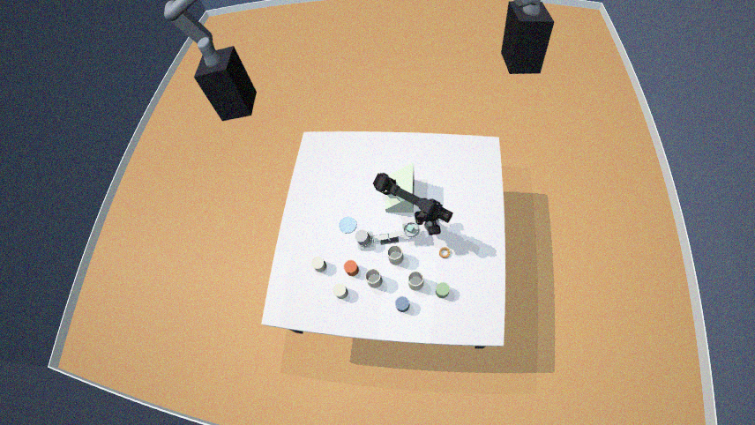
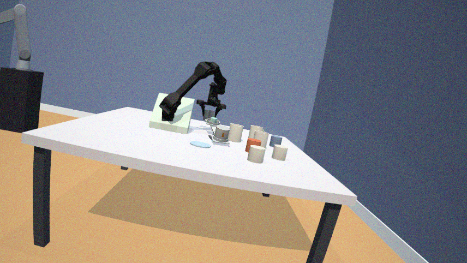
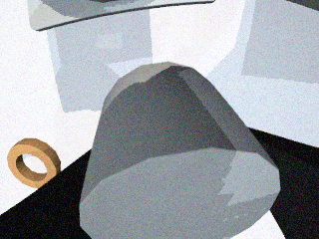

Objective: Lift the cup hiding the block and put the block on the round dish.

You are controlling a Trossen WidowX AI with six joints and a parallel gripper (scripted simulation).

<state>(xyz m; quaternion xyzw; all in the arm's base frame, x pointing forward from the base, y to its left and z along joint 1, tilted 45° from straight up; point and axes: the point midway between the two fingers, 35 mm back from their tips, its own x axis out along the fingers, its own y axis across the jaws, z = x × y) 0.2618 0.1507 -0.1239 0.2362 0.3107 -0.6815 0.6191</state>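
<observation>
The teal block is 110 mm to the right of my gripper tip and 20 mm ahead of it. Round my gripper tip: orange cylinder: 460 mm to the right, 200 mm ahead, 50 mm below; then grey cup: 20 mm to the left, 10 mm above; then pale blue dish: 460 mm to the right, 80 mm below, 80 mm behind.
</observation>
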